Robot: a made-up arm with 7 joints. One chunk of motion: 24 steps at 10 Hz.
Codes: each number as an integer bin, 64 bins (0 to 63) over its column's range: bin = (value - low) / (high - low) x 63, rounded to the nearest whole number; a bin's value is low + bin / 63 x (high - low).
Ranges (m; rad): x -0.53..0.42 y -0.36..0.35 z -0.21..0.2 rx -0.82..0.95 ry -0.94..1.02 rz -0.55..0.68
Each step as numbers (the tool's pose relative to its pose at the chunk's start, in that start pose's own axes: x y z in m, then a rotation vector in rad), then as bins.
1 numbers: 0.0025 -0.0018 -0.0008 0.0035 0.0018 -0.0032
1 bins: 35 32 32 29 30 28
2 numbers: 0.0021 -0.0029 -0.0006 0.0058 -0.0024 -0.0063
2 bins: 35 32 32 29 30 28
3 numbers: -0.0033 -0.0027 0.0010 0.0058 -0.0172 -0.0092
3 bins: 35 32 32 29 30 28
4 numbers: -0.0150 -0.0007 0.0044 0.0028 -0.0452 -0.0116
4 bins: 34 32 33 29 29 28
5 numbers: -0.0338 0.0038 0.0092 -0.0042 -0.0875 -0.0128
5 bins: 33 32 34 29 27 28
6 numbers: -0.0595 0.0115 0.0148 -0.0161 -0.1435 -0.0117
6 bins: 31 33 35 29 26 28
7 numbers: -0.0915 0.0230 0.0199 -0.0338 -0.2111 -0.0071
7 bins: 29 34 35 28 23 28
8 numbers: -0.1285 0.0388 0.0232 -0.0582 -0.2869 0.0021
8 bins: 27 35 36 27 21 28
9 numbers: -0.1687 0.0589 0.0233 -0.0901 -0.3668 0.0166
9 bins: 24 37 36 26 18 29
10 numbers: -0.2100 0.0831 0.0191 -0.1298 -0.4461 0.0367
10 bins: 21 39 35 25 16 30
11 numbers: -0.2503 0.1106 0.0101 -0.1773 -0.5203 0.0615
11 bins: 19 42 34 23 13 31
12 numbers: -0.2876 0.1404 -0.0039 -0.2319 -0.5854 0.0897
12 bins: 16 44 32 21 11 33
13 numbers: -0.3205 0.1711 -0.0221 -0.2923 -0.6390 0.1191
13 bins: 14 47 29 19 10 34
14 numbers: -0.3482 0.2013 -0.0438 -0.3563 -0.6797 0.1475
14 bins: 12 50 26 17 8 36
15 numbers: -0.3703 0.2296 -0.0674 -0.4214 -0.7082 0.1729
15 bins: 11 52 22 14 7 37
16 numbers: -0.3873 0.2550 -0.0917 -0.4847 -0.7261 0.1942
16 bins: 9 55 18 12 7 38
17 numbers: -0.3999 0.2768 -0.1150 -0.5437 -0.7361 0.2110
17 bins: 9 57 15 10 7 39
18 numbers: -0.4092 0.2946 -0.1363 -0.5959 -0.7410 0.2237
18 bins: 8 58 11 8 6 40
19 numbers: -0.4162 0.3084 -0.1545 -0.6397 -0.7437 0.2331
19 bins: 8 59 9 6 6 40
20 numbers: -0.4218 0.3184 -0.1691 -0.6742 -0.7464 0.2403
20 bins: 7 60 6 5 6 40
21 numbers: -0.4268 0.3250 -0.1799 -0.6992 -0.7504 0.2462
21 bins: 7 61 5 4 6 41
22 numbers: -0.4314 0.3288 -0.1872 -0.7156 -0.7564 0.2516
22 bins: 7 61 4 4 6 41
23 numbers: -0.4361 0.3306 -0.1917 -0.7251 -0.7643 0.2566
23 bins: 6 61 3 3 6 41
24 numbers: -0.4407 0.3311 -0.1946 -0.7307 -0.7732 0.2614
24 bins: 6 61 2 3 5 42
